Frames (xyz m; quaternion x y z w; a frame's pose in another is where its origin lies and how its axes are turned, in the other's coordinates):
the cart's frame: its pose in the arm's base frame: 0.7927 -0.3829 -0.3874 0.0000 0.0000 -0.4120 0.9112
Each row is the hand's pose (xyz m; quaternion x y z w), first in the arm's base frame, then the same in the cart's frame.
Working: the arm's base frame: its pose in the cart's frame: -0.8111 -0.3423 0.3874 0.0000 0.0000 0.4120 0.9112

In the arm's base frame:
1: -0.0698 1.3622 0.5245 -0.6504 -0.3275 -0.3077 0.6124
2: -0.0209 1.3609 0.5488 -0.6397 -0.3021 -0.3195 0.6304
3: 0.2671 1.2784 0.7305 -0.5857 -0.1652 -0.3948 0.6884
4: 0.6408 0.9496 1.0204 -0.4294 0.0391 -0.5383 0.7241
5: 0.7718 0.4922 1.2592 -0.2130 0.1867 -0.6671 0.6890
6: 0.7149 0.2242 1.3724 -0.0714 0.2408 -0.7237 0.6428
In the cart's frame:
1: -1.8799 0.5051 0.9119 -0.4577 -0.5664 -0.0281 0.6848
2: -1.8467 0.5410 0.9362 -0.4584 -0.5388 -0.0314 0.7061
3: -1.5945 0.7027 1.1179 -0.4656 -0.3918 -0.0761 0.7899
4: -1.1008 0.7661 1.4078 -0.4074 -0.1413 -0.1922 0.8816
5: -0.6708 0.5623 1.6466 -0.2710 0.0824 -0.3240 0.9027
6: -0.5072 0.3426 1.7598 -0.1643 0.1900 -0.3946 0.8839

